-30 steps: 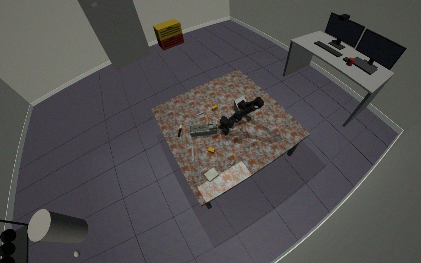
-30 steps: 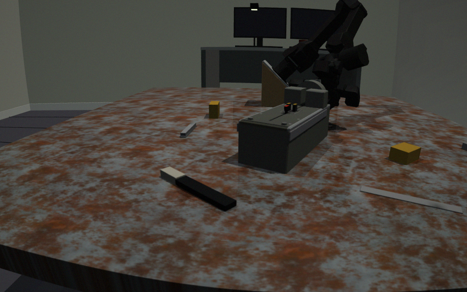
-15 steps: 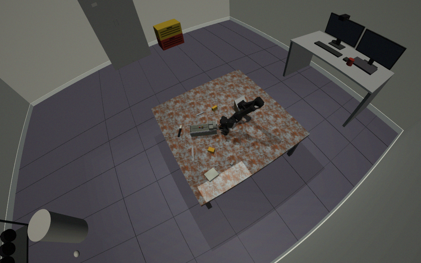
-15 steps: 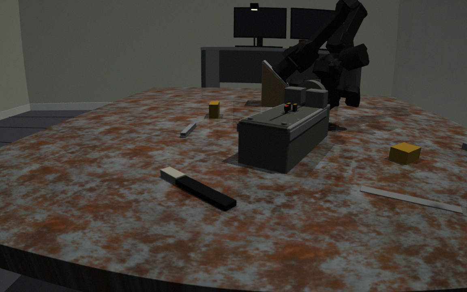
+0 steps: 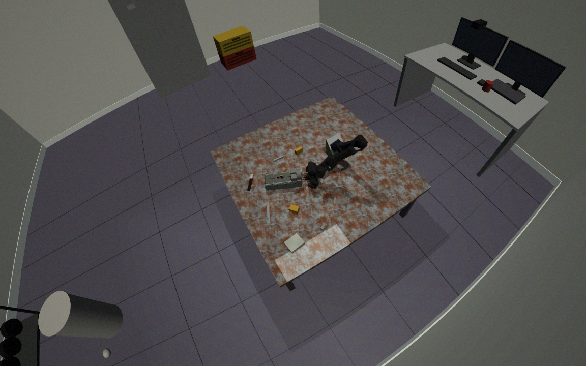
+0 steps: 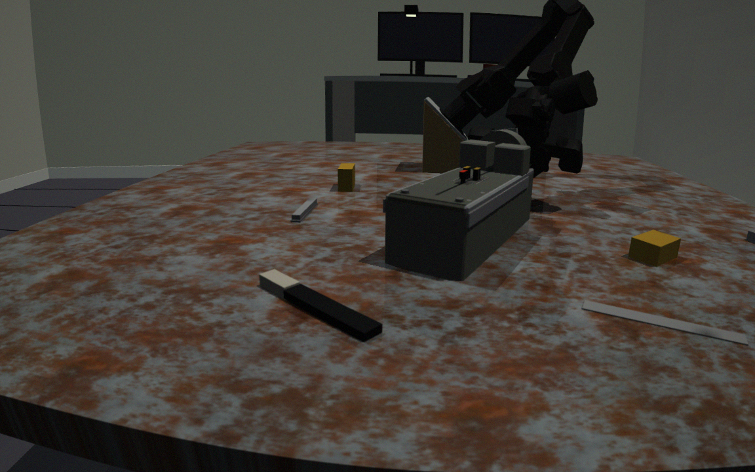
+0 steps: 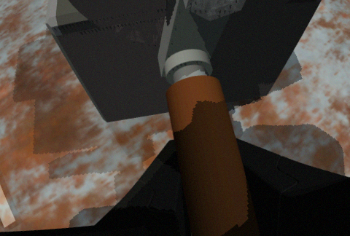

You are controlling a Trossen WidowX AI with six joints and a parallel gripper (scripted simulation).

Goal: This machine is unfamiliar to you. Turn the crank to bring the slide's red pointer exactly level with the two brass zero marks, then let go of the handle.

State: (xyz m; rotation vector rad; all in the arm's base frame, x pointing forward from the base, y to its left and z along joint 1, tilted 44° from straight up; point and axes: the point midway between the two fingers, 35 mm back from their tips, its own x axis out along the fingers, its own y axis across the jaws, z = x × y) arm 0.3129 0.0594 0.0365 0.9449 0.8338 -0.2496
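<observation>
Now: gripper tip 10 mm past the brown crank handle, 10 mm to the right of it and 30 mm below it. Also, from my gripper tip: red pointer (160 mm ahead, 100 mm to the right, 50 mm above); then small grey bar (30 mm ahead, 310 mm to the right, 30 mm below); then grey strip (360 mm ahead, 60 mm to the left, 30 mm below).
</observation>
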